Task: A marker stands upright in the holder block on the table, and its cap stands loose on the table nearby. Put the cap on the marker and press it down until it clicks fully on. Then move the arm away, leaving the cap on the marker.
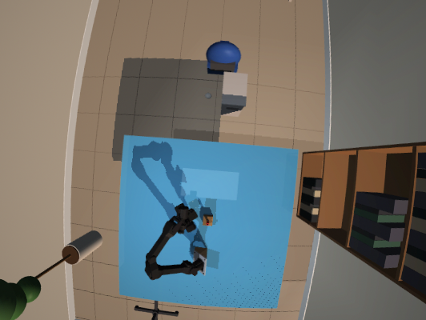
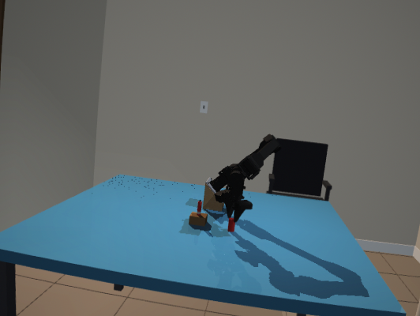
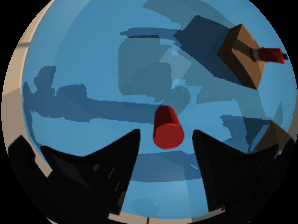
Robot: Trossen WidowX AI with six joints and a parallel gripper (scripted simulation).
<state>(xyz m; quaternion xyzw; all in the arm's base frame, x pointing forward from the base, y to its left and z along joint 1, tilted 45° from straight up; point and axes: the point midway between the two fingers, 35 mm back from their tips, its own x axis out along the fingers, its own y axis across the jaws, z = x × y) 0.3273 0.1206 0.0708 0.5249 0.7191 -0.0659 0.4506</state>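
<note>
Now: the red cap 2 cm below my gripper tip. Round my gripper tip: wooden holder block: 15 cm to the right, 4 cm behind, 3 cm below.
</note>
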